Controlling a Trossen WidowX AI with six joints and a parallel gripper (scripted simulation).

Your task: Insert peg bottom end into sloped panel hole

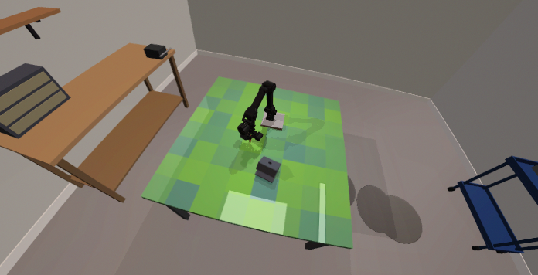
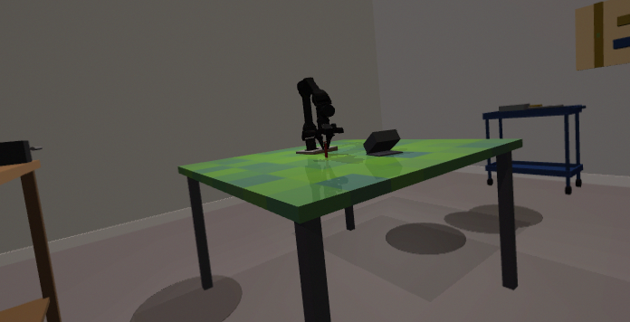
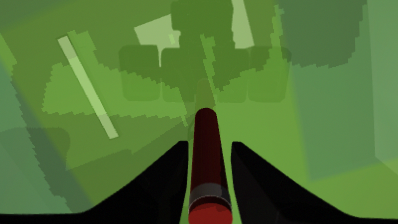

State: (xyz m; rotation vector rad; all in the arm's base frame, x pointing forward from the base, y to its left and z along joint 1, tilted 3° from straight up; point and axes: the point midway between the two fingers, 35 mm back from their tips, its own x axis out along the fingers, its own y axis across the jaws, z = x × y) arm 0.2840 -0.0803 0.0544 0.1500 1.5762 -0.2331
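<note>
Now: the dark grey sloped panel 18 cm ahead of my gripper tip, 20 cm to the left of it and 2 cm above it. The rest, counted from my gripper tip: dark red round peg: 2 cm above.
</note>
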